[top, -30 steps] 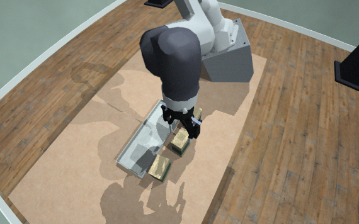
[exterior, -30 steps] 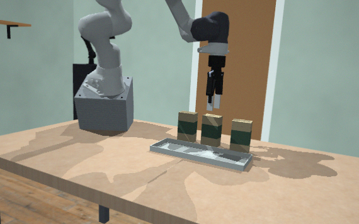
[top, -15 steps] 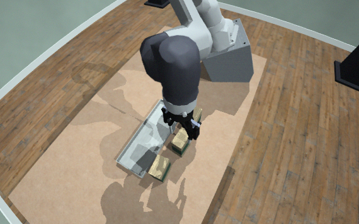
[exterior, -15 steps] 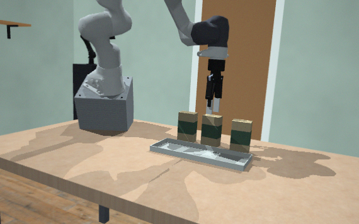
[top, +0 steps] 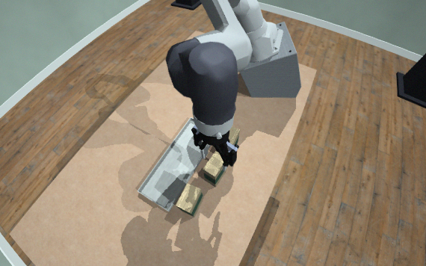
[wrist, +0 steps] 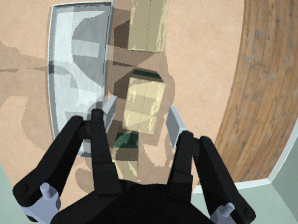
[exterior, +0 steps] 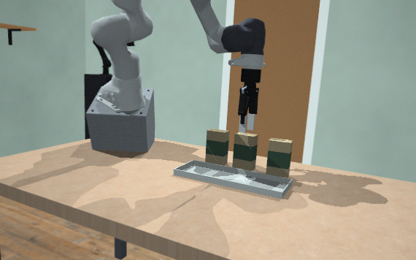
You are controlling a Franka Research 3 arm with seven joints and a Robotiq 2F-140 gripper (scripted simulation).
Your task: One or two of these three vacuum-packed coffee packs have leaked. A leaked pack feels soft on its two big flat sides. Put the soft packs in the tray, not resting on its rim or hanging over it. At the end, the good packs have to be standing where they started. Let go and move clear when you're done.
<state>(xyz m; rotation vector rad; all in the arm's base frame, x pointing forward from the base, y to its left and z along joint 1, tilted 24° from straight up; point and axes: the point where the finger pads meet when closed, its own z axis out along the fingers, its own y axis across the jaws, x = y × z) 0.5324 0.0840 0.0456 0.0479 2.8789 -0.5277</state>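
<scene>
Now: hand 170 mm above the tray, 160 mm to the left of it and 10 mm short of it.
</scene>
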